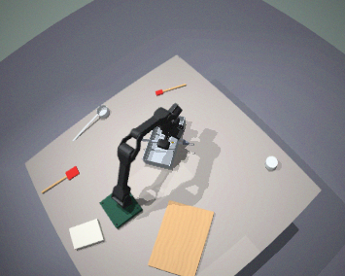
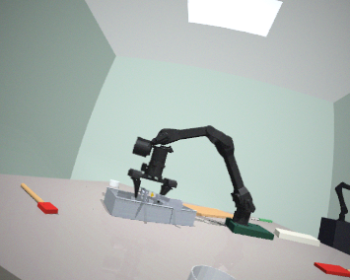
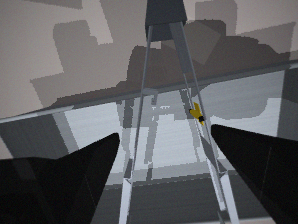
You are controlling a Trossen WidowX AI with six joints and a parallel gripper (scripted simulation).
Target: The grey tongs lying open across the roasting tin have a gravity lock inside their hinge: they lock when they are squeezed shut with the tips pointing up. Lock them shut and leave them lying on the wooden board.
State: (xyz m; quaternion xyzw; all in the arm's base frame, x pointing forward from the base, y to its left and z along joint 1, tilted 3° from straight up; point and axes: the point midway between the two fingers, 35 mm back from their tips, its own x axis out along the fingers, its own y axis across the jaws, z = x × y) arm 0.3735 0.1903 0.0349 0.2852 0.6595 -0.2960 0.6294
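My gripper tip is 3 cm past the roasting tin, 2 cm to the right of it and 2 cm above it. Also, from my gripper tip: white block 65 cm behind, 26 cm to the right, 4 cm below; wooden board 21 cm behind, 50 cm to the right, 4 cm below.
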